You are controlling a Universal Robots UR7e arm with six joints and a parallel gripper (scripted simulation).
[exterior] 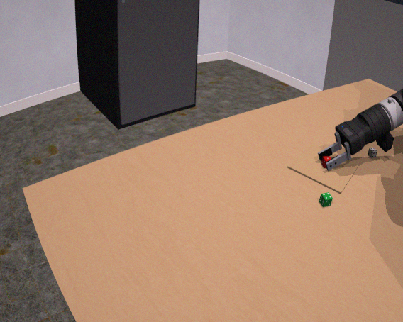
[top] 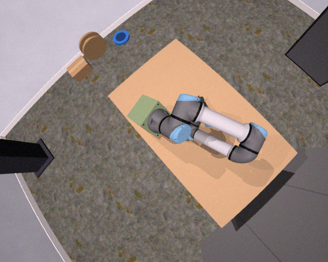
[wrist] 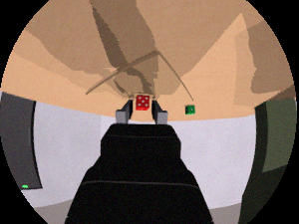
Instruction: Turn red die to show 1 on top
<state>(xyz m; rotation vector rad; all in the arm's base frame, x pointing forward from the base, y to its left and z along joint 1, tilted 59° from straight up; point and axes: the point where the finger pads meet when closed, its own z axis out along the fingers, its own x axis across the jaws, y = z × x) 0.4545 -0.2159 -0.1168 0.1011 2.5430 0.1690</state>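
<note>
Now: hand 1 cm above the red die. The rest, counted from my hand: white die 7 cm behind, 16 cm to the right, 1 cm below; then mat 2 cm below; then green die 6 cm behind, 12 cm to the left, 1 cm below.
</note>
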